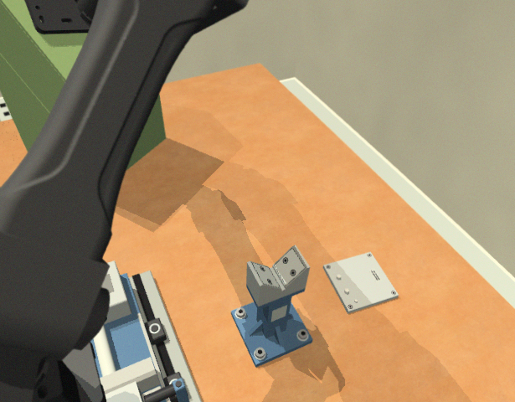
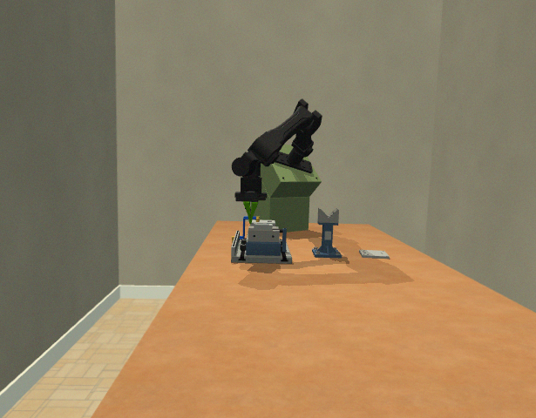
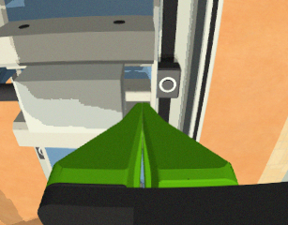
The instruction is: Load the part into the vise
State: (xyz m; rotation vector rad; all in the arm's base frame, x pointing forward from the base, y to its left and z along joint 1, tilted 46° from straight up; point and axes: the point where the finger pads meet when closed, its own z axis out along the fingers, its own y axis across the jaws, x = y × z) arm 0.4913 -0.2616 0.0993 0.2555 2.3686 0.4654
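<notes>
My gripper is now 4 cm to the right of the grey part and 3 cm above it. The rest, counted from my hand: fixed jaw: 3 cm ahead, 4 cm to the left, 4 cm below; then moving jaw: 3 cm behind, 5 cm to the left, 4 cm below; then work stop: 1 cm ahead, 9 cm to the left, 3 cm below.
</notes>
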